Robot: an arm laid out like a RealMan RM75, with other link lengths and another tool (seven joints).
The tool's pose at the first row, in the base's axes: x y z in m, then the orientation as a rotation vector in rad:
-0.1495 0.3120 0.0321 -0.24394 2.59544 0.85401
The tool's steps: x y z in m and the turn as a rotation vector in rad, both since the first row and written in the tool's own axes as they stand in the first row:
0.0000 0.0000 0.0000 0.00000 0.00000 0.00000
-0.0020 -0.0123 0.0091 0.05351 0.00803 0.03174
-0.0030 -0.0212 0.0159 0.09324 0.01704 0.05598
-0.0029 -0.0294 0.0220 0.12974 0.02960 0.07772
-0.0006 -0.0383 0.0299 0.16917 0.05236 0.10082
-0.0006 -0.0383 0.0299 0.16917 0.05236 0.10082
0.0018 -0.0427 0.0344 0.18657 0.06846 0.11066
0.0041 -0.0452 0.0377 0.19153 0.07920 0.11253
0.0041 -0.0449 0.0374 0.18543 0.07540 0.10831
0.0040 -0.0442 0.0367 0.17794 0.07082 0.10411
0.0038 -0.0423 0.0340 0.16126 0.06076 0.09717
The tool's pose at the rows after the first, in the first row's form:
-0.1495 0.3120 0.0321 -0.24394 2.59544 0.85401
-0.1414 0.3077 0.0197 -0.19191 2.63207 0.79468
-0.1358 0.3047 0.0104 -0.15348 2.66101 0.75032
-0.1317 0.3019 0.0015 -0.12053 2.69048 0.70900
-0.1288 0.2994 -0.0100 -0.08923 2.72987 0.66384
-0.1288 0.2994 -0.0100 -0.08923 2.72987 0.66384
-0.1283 0.2985 -0.0167 -0.07846 2.75259 0.64365
-0.1286 0.2984 -0.0214 -0.07939 2.76460 0.63770
-0.1288 0.2984 -0.0210 -0.08505 2.75819 0.64466
-0.1291 0.2986 -0.0201 -0.09073 2.75066 0.65349
-0.1303 0.2985 -0.0170 -0.10017 2.73462 0.67379

